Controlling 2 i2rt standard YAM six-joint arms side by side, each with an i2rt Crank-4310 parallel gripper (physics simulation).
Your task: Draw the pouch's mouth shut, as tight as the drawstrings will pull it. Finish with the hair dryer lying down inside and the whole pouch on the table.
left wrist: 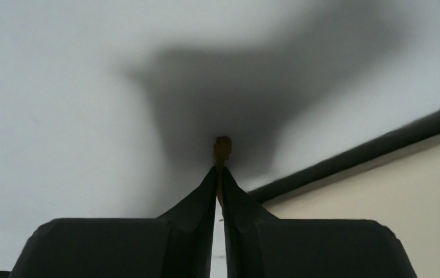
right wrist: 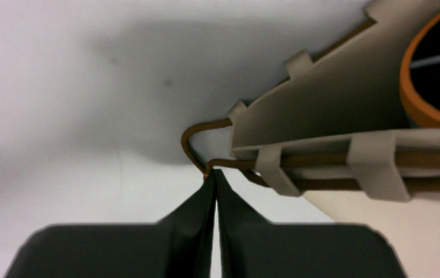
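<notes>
The beige pouch shows at the right of the right wrist view, its mouth open. Brown drawstrings run through the loops along its rim, and a bight curves out at the near corner. The hair dryer's orange-rimmed round end shows inside the mouth at the right edge; its rest is out of view. My right gripper is shut on the drawstring beside that corner; the pinch is partly hidden. My left gripper is shut on an orange-brown drawstring end, which sticks out past the fingertips. The pouch does not show in the left wrist view.
The white table top lies below both grippers, with soft arm shadows on it. Its dark edge runs diagonally at the right of the left wrist view, with a beige surface beyond.
</notes>
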